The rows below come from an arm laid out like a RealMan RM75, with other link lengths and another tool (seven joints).
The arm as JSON. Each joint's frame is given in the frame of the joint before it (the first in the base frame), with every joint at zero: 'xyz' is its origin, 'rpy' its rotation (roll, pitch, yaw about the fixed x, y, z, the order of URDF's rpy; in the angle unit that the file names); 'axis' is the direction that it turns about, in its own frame. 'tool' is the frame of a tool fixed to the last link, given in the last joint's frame.
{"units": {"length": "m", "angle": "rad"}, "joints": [
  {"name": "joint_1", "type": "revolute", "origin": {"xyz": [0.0, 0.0, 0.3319], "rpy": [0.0, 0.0, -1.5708]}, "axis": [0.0, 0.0, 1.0]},
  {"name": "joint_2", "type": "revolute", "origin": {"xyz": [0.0, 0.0, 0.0], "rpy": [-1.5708, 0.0, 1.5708]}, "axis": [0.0, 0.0, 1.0]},
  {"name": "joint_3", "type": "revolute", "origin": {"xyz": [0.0, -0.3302, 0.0], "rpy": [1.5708, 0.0, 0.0]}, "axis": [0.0, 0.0, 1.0]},
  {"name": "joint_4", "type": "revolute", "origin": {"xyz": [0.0, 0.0, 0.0], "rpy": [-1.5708, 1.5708, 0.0]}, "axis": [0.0, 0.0, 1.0]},
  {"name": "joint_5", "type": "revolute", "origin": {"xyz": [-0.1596, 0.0, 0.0], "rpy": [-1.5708, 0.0, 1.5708]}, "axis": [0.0, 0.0, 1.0]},
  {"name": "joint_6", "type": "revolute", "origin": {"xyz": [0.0, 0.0, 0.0], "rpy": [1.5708, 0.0, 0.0]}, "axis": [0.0, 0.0, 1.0]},
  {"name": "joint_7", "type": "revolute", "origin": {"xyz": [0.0, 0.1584, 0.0], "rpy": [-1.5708, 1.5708, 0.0]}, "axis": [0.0, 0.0, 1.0]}
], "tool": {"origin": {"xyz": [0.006, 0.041, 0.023], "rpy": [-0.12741, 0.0, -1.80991]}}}
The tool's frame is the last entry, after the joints.
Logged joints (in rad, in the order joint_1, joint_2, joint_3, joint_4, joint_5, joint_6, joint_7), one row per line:
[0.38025, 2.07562, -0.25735, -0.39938, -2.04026, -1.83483, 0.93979]
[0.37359, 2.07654, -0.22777, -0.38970, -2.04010, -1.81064, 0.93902]
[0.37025, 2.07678, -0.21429, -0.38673, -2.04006, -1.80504, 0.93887]
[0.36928, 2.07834, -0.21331, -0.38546, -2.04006, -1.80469, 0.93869]
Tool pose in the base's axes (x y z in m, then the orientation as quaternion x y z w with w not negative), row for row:
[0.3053, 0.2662, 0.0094, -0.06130, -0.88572, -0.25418, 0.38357]
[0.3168, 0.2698, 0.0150, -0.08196, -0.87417, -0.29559, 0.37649]
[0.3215, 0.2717, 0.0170, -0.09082, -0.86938, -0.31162, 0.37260]
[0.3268, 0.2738, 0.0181, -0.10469, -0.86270, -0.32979, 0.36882]
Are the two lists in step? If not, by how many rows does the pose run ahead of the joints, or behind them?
The pose runs 2 rows behind the joints: the pose in row i belongs to the joints in row i - 2.
